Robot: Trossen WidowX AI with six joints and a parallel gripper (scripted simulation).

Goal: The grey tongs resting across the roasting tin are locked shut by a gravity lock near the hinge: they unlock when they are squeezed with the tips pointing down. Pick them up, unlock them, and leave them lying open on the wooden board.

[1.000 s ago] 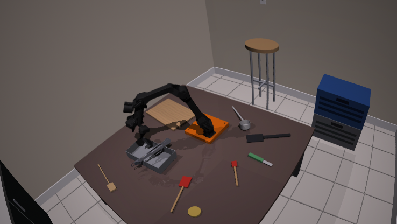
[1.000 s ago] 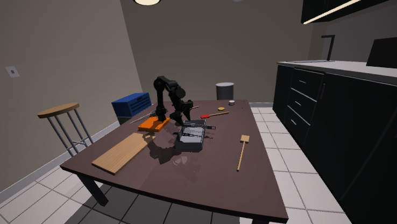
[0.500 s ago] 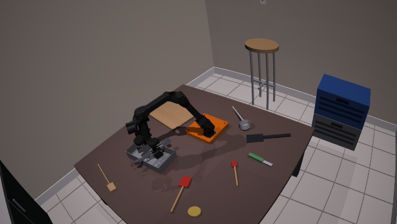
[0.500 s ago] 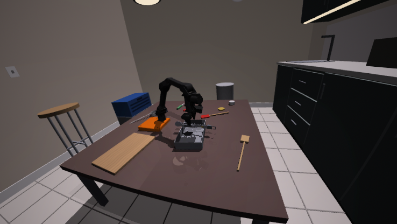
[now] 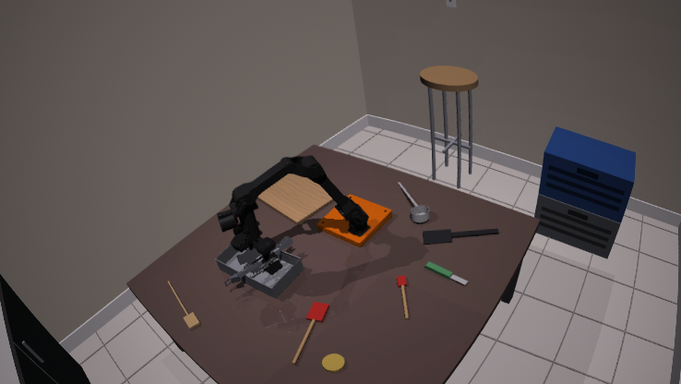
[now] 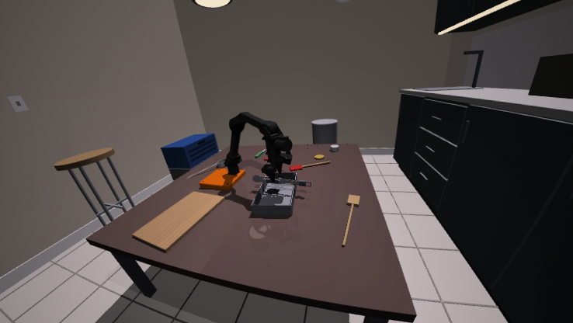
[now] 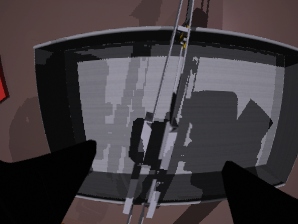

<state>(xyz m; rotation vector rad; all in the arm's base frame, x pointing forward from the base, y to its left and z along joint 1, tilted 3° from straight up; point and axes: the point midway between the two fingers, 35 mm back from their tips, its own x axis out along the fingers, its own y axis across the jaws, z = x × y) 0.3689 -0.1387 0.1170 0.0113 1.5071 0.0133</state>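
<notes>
The grey roasting tin is 1 cm ahead of my gripper tip, 3 cm to the right of it and 6 cm below it. Also, from my gripper tip: wooden board 40 cm behind, 28 cm to the right, 8 cm below; then black spatula 58 cm behind, 47 cm to the left, 9 cm below; then yellow disc 14 cm ahead, 49 cm to the left, 8 cm below.
</notes>
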